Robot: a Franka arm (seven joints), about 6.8 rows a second.
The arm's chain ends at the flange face. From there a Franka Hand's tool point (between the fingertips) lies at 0.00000 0.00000 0.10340 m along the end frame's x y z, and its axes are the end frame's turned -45 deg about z.
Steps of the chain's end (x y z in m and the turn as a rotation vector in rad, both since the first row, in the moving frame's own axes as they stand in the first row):
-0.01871 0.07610 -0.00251 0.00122 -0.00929 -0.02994
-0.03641 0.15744 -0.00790 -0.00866 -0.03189 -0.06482
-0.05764 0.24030 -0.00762 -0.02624 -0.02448 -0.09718
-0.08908 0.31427 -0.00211 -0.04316 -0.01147 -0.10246
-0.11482 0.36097 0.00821 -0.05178 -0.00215 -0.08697
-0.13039 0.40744 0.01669 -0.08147 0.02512 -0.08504
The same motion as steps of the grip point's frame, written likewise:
-0.06764 0.03982 -0.00251 0.00743 -0.00571 -0.02994
-0.14009 0.08398 -0.00796 0.01643 -0.02867 -0.06482
-0.21437 0.12947 -0.00769 -0.00124 -0.03586 -0.09718
-0.28908 0.16175 -0.00221 -0.02241 -0.03863 -0.10246
-0.34021 0.17785 0.00807 -0.03509 -0.03813 -0.08697
-0.38408 0.20385 0.01631 -0.07537 -0.03985 -0.08504

